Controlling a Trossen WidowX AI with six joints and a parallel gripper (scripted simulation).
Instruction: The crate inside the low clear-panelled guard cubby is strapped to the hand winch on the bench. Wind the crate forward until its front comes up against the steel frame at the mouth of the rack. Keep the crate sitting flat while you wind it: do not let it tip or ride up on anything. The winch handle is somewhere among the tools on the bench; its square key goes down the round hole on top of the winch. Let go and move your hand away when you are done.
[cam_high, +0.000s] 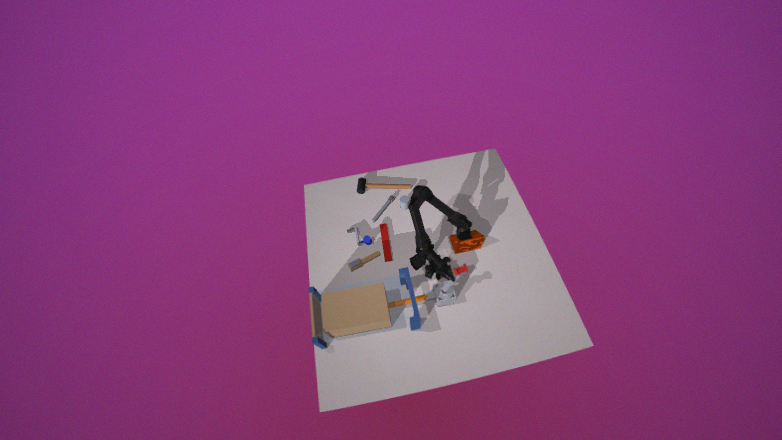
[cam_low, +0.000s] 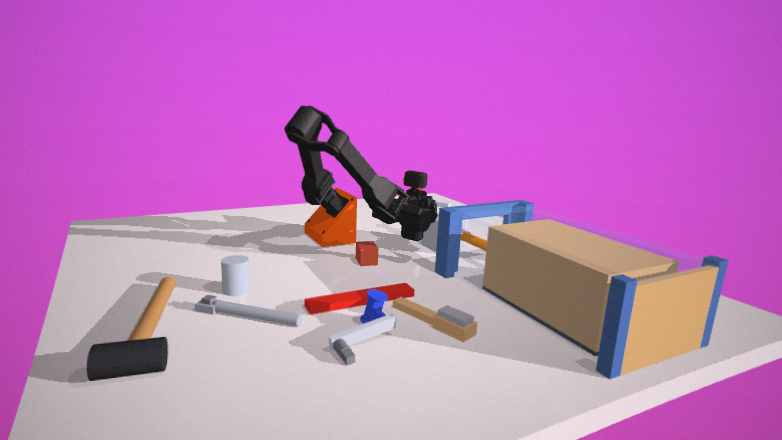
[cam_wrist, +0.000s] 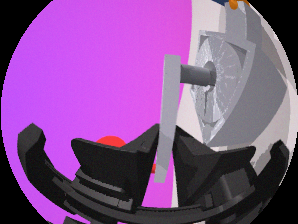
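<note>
Right now my gripper tip is 10 mm to the left of the red-knobbed crank and 10 mm below it. The rest, counted from my gripper tip: rack: 450 mm ahead, 50 mm below, 20 mm to the left; red knob: 40 mm behind, 40 mm above, 30 mm to the right; grey winch: 90 mm below, 40 mm ahead, 10 mm to the left.
</note>
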